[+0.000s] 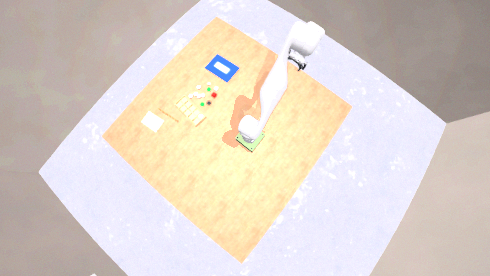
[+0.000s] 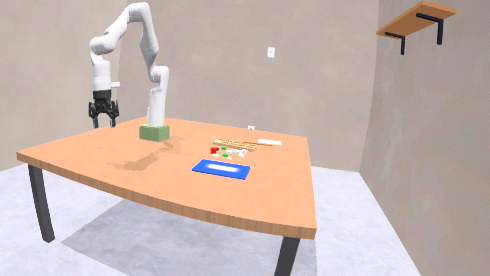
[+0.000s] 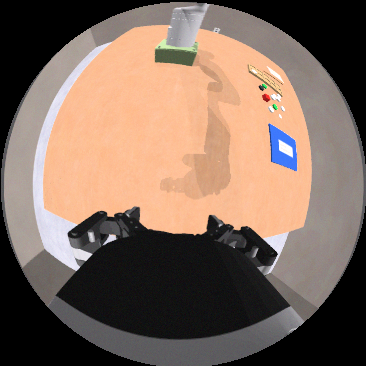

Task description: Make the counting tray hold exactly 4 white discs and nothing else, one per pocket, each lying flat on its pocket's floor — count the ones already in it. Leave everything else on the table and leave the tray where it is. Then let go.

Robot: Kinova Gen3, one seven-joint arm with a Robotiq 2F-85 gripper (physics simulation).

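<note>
The counting tray [image 1: 201, 121] [image 2: 235, 147] [image 3: 265, 80] is a long, light wooden tray with pockets. One white disc [image 3: 254, 71] seems to lie in its end pocket towards the robot base; the other pockets are too small to judge. Several loose white discs [image 1: 198, 87] [image 2: 241, 155] [image 3: 271, 109] lie beside the tray, some close together. Two green pieces [image 1: 209, 89] [image 2: 225, 155] [image 3: 275, 107], a red piece [image 1: 214, 95] [image 2: 214, 150] [image 3: 266, 97] and a black piece [image 1: 209, 103] [image 3: 261, 88] lie among them. My gripper [image 1: 301, 66] [image 2: 104, 125] [image 3: 173, 218] is open and empty, high up and far from the tray.
A blue mat [image 1: 226, 76] [image 2: 244, 172] [image 3: 275, 135] with a white centre lies beyond the loose pieces. A thin stick [image 1: 169, 115] and a white sheet [image 1: 152, 121] [image 2: 270, 142] lie on the tray's other side. The arm stands on a green base [image 2: 154, 133] [image 3: 175, 55].
</note>
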